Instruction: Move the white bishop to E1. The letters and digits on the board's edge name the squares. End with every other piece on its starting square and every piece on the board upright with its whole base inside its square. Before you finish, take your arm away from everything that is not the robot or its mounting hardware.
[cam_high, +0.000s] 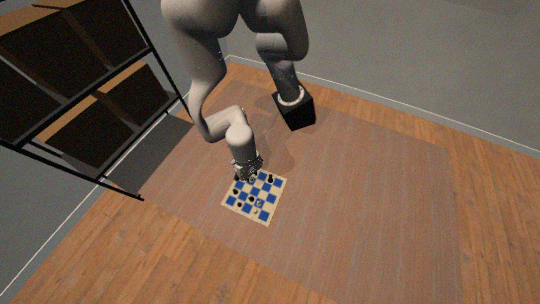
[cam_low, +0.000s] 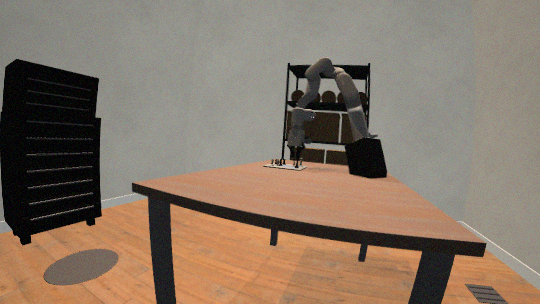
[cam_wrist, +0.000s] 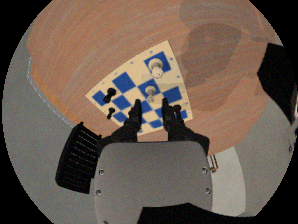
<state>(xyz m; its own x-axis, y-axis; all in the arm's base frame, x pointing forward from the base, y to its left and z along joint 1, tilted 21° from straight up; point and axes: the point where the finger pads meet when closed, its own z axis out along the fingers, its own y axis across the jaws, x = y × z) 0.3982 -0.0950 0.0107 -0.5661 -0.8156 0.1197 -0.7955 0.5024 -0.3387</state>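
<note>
The pale chess piece lies 130 mm ahead of my hand, 50 mm to the left of it and 50 mm below it. From my hand the other things lie so: blue-and-cream chessboard: 50 mm ahead, 30 mm to the left, 70 mm below.
</note>
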